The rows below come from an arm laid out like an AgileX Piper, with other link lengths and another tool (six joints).
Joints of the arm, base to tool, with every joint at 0 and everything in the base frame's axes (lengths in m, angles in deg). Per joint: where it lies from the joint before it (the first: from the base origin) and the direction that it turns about. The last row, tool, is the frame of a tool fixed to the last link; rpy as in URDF.
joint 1: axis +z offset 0 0 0.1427
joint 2: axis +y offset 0 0 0
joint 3: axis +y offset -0.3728 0 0.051
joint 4: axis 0.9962 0 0.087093 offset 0.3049 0 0.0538
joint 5: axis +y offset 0 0 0
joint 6: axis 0.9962 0 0.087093 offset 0.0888 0 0.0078
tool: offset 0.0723 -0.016 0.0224 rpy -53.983 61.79 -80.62
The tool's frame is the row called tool.
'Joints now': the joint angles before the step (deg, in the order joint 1, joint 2, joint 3, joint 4, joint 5, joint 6). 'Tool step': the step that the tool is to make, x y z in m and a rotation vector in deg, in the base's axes. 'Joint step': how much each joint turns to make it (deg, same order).
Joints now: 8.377, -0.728, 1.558, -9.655, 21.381, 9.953
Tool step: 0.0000, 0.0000, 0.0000, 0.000, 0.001, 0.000
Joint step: 0.000, 0.001, 0.000, 0.000, 0.001, 0.000
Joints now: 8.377, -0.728, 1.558, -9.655, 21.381, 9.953
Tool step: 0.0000, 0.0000, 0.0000, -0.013, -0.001, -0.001
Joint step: -0.009, 0.000, 0.001, 0.009, -0.001, -0.023
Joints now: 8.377, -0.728, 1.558, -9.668, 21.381, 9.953
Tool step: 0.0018, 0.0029, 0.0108, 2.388, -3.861, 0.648
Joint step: 0.038, -0.016, 0.015, 1.321, -4.191, 0.548
